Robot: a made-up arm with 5 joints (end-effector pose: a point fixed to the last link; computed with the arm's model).
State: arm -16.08 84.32 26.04 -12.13 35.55
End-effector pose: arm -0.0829 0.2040 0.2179 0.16 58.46 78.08
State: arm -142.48 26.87 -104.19 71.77 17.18
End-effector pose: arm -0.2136 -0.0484 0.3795 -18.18 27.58 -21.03
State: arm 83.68 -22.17 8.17 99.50 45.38
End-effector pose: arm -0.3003 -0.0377 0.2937 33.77 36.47 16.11
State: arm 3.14 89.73 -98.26 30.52 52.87
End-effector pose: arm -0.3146 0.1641 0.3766 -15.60 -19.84 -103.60
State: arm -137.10 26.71 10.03 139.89 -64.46
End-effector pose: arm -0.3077 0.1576 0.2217 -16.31 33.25 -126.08
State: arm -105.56 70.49 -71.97 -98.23 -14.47
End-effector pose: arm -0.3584 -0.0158 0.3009 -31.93 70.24 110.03
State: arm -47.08 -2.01 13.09 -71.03 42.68
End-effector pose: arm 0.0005 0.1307 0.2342 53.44 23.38 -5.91
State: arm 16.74 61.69 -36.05 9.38 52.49
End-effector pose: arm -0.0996 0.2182 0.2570 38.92 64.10 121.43
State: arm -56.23 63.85 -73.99 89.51 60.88
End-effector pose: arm -0.3295 0.1428 0.3509 26.32 21.44 -47.28
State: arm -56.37 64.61 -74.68 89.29 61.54
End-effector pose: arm -0.3309 0.1390 0.3522 26.25 21.89 -45.50
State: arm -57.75 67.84 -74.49 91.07 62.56
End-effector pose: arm -0.3351 0.1267 0.3517 26.63 23.70 -38.94
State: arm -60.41 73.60 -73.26 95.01 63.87
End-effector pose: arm -0.3402 0.1052 0.3488 27.28 26.93 -27.57
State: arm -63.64 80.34 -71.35 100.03 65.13
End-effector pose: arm -0.3425 0.0796 0.3441 27.71 30.79 -14.39
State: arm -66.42 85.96 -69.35 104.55 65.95
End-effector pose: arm -0.3414 0.0586 0.3391 27.80 34.02 -3.51
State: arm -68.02 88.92 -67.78 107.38 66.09
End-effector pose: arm -0.3398 0.0484 0.3353 27.83 35.71 2.13
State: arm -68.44 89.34 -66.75 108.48 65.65
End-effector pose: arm -0.3396 0.0482 0.3331 28.02 35.89 2.75
